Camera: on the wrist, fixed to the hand. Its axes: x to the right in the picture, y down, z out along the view.
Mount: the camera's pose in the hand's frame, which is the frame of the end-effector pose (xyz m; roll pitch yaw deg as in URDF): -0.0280 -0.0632 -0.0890 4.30 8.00 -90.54
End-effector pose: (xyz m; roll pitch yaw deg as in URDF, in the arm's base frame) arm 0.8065 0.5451 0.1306 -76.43 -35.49 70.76
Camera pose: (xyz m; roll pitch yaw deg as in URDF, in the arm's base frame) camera 0.8869 0.4680 0.1474 67.38 -48.74 -75.36
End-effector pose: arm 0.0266 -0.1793 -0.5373 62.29 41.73 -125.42
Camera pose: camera 0.1165 -0.1381 -0.5913 -65.10 44.13 82.61
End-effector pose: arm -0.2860 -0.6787 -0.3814 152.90 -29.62 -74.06
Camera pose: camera -0.2064 -0.6047 -0.3514 153.48 16.80 6.71
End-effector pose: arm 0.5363 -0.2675 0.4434 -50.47 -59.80 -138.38
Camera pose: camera 0.4694 -0.1813 0.4152 71.22 -19.36 93.05
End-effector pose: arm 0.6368 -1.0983 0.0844 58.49 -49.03 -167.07
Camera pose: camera 0.5904 -1.1529 -0.0026 75.14 37.46 162.76
